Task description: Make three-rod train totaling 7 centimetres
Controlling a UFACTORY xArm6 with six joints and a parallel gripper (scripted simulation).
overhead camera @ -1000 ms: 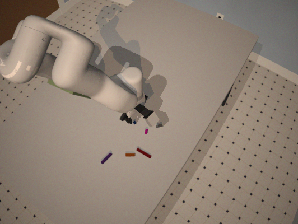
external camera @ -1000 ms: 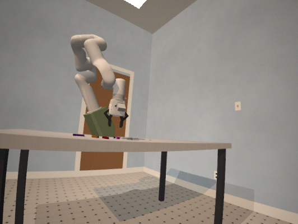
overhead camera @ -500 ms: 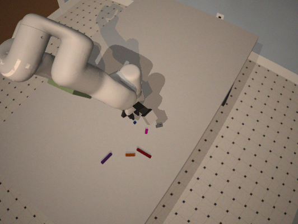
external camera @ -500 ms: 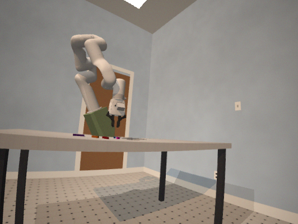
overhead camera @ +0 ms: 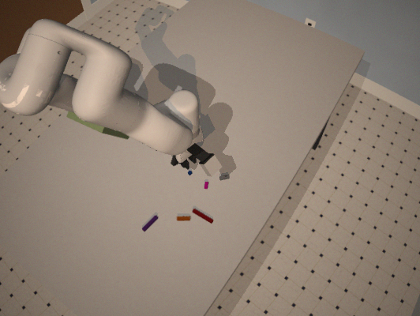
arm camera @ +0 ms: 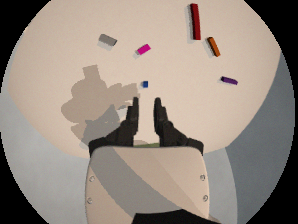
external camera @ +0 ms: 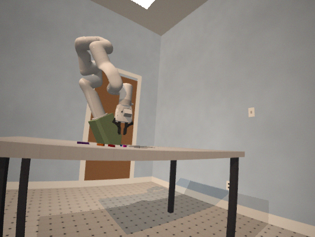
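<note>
My gripper is now 80 mm above the blue rod. Round my hand: red rod (130 mm ahead, 90 mm to the right, 80 mm below); then magenta rod (70 mm ahead, 80 mm below); then grey rod (100 mm ahead, 60 mm to the left, 80 mm below).
</note>
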